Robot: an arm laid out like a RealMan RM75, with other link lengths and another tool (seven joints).
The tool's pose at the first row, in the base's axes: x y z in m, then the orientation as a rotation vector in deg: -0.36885 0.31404 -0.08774 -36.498 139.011 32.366
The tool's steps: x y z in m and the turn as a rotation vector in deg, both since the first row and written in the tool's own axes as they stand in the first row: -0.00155 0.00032 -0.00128 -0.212 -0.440 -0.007; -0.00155 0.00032 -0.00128 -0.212 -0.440 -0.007; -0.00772 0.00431 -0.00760 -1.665 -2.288 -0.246; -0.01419 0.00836 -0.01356 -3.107 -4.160 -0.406; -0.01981 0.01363 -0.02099 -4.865 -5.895 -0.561; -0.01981 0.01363 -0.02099 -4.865 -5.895 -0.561; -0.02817 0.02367 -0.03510 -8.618 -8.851 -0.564
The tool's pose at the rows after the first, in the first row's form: -0.36842 0.31412 -0.08575 -36.406 138.569 32.710; -0.36842 0.31412 -0.08575 -36.406 138.569 32.710; -0.36870 0.31597 -0.07624 -36.491 136.526 34.749; -0.36865 0.31815 -0.06681 -36.455 134.474 36.774; -0.37049 0.32028 -0.05648 -36.586 132.472 39.130; -0.37049 0.32028 -0.05648 -36.586 132.472 39.130; -0.37569 0.32362 -0.03827 -36.767 128.938 44.077
